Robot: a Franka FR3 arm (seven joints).
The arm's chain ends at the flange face. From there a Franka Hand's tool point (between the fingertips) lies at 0.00 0.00 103.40 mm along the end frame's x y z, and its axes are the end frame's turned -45 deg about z.
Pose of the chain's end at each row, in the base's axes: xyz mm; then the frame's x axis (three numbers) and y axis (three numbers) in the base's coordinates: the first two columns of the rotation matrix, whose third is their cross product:
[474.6 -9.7 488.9 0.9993 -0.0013 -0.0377 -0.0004 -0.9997 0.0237]
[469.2 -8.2 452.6 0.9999 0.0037 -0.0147 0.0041 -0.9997 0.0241]
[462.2 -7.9 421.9 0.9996 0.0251 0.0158 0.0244 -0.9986 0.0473]
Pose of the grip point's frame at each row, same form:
[470.7 -12.1 385.6 0.7069 0.7060 -0.0434 0.7063 -0.7078 -0.0099]
[467.7 -10.7 349.2 0.7041 0.7095 -0.0274 0.7099 -0.7043 0.0066]
[464.0 -12.7 318.6 0.6896 0.7239 -0.0223 0.7241 -0.6884 0.0446]

